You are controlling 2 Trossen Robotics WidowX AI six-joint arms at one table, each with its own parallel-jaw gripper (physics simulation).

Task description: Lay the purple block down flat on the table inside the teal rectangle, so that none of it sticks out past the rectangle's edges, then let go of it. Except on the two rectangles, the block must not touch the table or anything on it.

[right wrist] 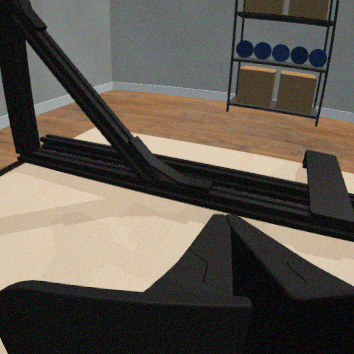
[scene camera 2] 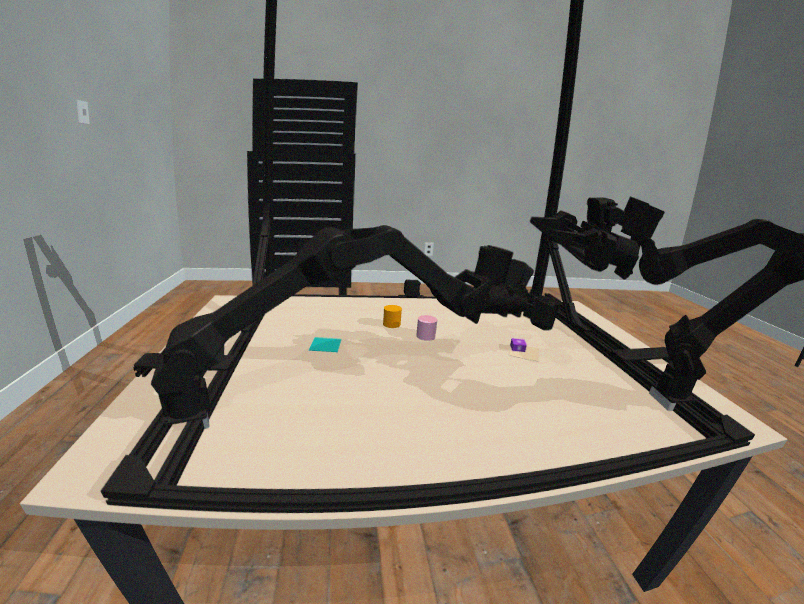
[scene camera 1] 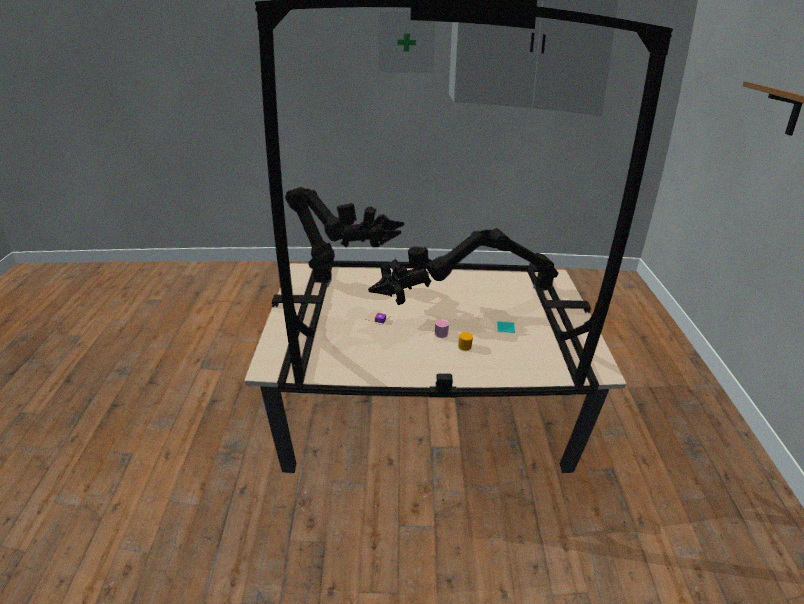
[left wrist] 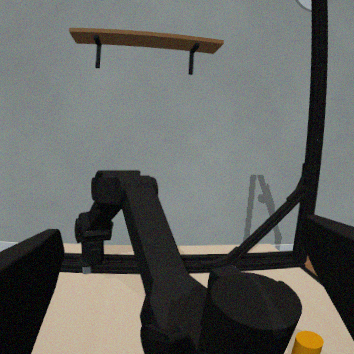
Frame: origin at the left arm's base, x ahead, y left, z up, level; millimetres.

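Seen in the pictures: left gripper, fingertip midpoint: (scene camera 2: 539, 225) (scene camera 1: 402, 227) (left wrist: 183, 235); right gripper, fingertip midpoint: (right wrist: 222, 225) (scene camera 1: 368, 290); left arm's base, origin of the base link: (scene camera 2: 673, 393) (scene camera 1: 322, 278); right arm's base, origin of the base link: (scene camera 2: 186, 409) (scene camera 1: 543, 285) (left wrist: 92, 260).
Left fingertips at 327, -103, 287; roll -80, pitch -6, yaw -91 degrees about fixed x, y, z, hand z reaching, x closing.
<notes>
Pixels of each thing's top centre, then the offset from my left fingertips to it, as dx, dy, dz. "*": a spot on its surface instead. Level surfaces: height alone.
- purple block, middle of its top: (scene camera 2: 519, 341) (scene camera 1: 380, 315) -60, -123, -286
- pale rectangle, surface spot: (scene camera 2: 529, 355) * -77, -89, -305
- teal rectangle, surface spot: (scene camera 2: 324, 345) (scene camera 1: 506, 326) * +389, -105, -305
- pink cylinder, middle of its top: (scene camera 2: 427, 319) (scene camera 1: 442, 323) +156, -176, -260
- orange cylinder, middle of its top: (left wrist: 309, 338) (scene camera 2: 392, 308) (scene camera 1: 466, 335) +237, -238, -261
- table, its level: dz -306
The purple block (scene camera 1: 380, 317) (scene camera 2: 518, 345) is low over or on the pale rectangle (scene camera 2: 529, 355), near its far side in scene camera 2; the exact contact is too small to tell. The teal rectangle (scene camera 1: 506, 327) (scene camera 2: 324, 345) lies bare on the table, on the far side of the two cylinders from the block. My right gripper (scene camera 1: 371, 289) (right wrist: 222, 225) is shut and empty, above the table near the block; the block does not show in the right wrist view. My left gripper (scene camera 1: 401, 228) (left wrist: 183, 235) is open and empty, high above the table.
A pink cylinder (scene camera 1: 441, 328) (scene camera 2: 427, 328) and an orange cylinder (scene camera 1: 465, 341) (scene camera 2: 391, 316) (left wrist: 308, 343) stand between the block and the teal rectangle. Black frame rails edge the table (scene camera 1: 402, 370). The right arm crosses in front of the left wrist camera.
</notes>
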